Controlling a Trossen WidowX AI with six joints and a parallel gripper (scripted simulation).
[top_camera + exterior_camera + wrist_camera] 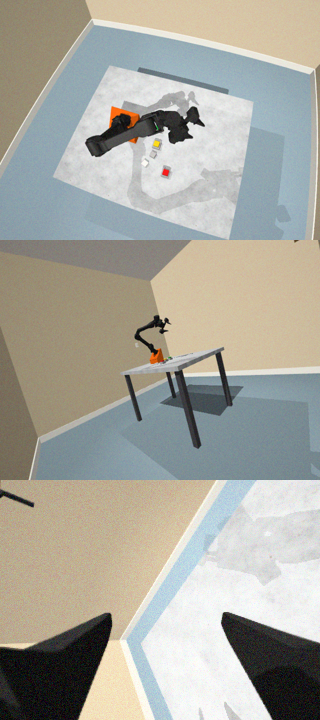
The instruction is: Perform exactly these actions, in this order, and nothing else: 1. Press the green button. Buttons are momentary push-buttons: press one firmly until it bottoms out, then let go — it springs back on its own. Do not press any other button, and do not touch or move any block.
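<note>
My gripper tip is 350 mm above the green button, 230 mm past it and 110 mm to the right of it. From my gripper tip the other things lie so: grey block 380 mm below, 210 mm behind, 70 mm to the right; then red button 350 mm below, 150 mm to the right, 110 mm behind; then yellow button 350 mm below, 210 mm behind.
</note>
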